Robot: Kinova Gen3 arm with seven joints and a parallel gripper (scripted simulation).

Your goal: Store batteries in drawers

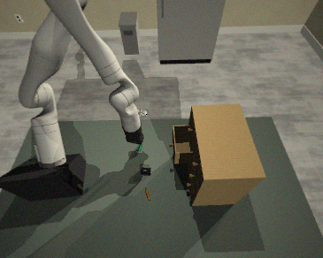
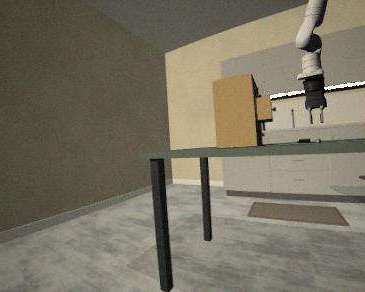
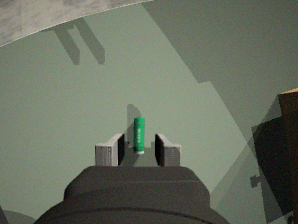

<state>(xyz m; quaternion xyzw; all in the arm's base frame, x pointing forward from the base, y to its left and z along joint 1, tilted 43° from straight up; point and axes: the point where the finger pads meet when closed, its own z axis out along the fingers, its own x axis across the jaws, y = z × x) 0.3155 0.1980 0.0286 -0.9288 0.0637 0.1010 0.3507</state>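
Right now my hand is 9 cm above the green battery. Round my hand: thin orange battery (6 cm ahead, 24 cm to the right, 9 cm below); then small black block (5 cm ahead, 12 cm to the right, 9 cm below).
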